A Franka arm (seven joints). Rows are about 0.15 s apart.
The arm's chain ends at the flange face. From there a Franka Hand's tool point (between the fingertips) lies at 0.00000 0.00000 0.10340 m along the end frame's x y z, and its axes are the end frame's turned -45 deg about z.
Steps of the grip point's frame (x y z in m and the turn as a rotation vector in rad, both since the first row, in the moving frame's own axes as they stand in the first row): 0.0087, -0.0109, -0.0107, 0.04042, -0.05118, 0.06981; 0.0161, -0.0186, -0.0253, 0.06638, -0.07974, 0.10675; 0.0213, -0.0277, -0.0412, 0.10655, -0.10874, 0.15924; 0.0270, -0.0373, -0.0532, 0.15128, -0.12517, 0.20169; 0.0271, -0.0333, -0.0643, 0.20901, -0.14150, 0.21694
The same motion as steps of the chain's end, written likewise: 0.0052, -0.0144, -0.0105, -0.00761, -0.06477, 0.06981; 0.0089, -0.0249, -0.0247, -0.00945, -0.10332, 0.10675; 0.0111, -0.0336, -0.0400, -0.00155, -0.15223, 0.15924; 0.0125, -0.0416, -0.0512, 0.01846, -0.19548, 0.20169; 0.0202, -0.0351, -0.0610, 0.04774, -0.24785, 0.21694
